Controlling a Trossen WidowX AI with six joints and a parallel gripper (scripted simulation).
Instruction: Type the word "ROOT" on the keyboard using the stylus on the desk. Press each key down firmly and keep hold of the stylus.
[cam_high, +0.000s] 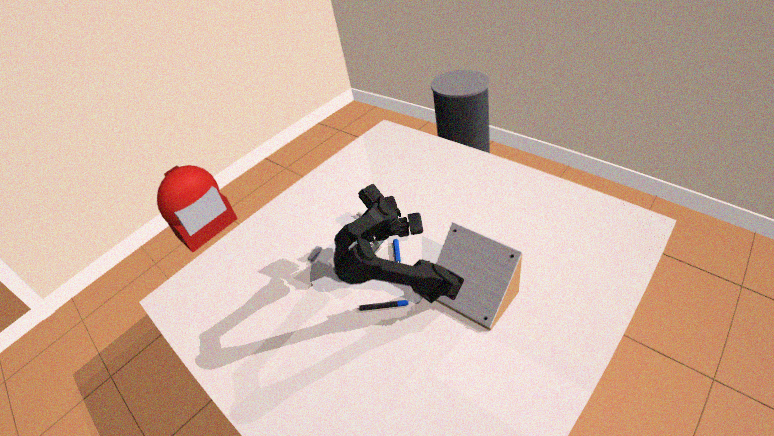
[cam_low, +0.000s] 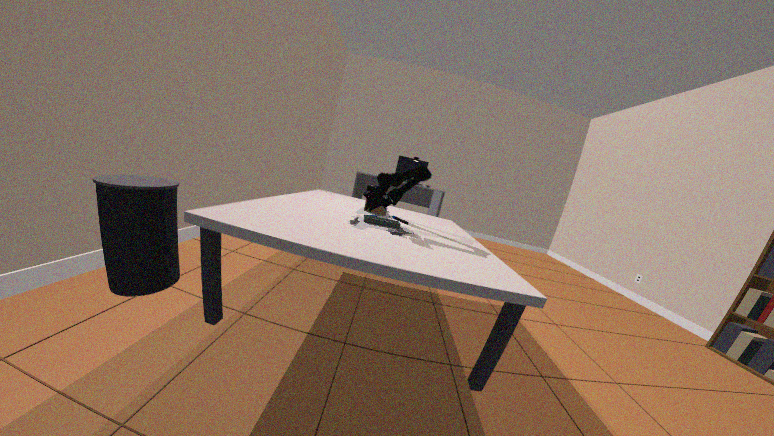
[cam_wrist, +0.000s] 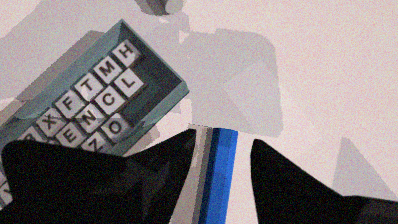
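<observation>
Right now the blue stylus is 5 cm behind my gripper tip, 5 cm to the left of it and 4 cm below it. Also, from my gripper tip: grey object (19 cm ahead, 19 cm to the left, 4 cm below); white piece (16 cm ahead, 3 cm to the right, 3 cm below).
</observation>
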